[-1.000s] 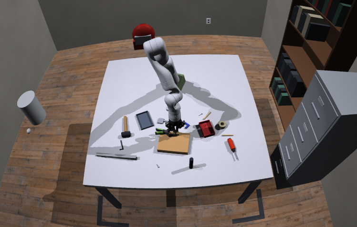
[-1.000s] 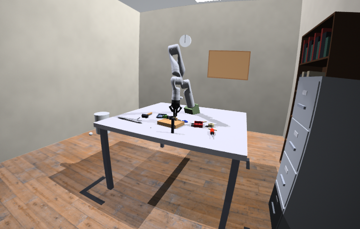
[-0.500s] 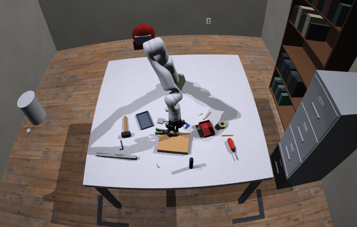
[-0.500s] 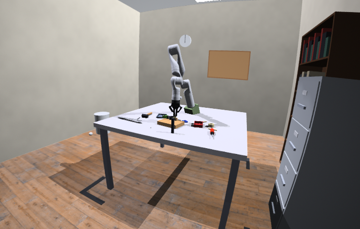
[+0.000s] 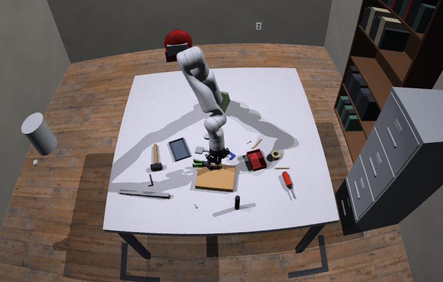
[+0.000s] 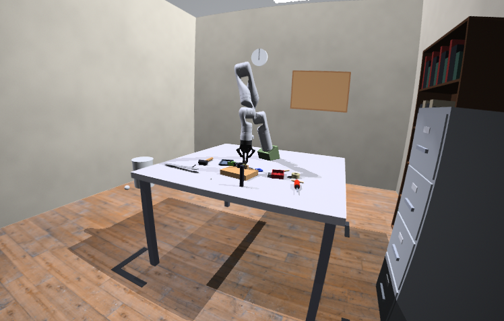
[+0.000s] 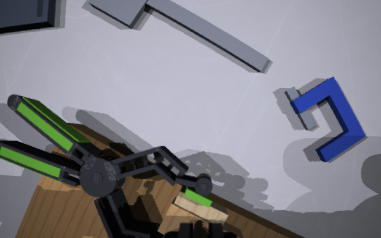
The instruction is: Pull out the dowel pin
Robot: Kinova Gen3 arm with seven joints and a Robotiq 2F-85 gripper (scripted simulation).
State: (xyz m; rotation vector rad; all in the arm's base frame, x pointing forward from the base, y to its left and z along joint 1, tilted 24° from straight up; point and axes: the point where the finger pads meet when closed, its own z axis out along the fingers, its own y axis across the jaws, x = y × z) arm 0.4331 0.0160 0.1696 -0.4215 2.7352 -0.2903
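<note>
Now: the round dowel pin 2 cm below my hand. From my hand the other things lie so: grey t-shaped tool (13 cm behind, 7 cm to the right, 8 cm below); wooden bench board (5 cm ahead, 2 cm to the right, 6 cm below); wooden block (4 cm below).
</note>
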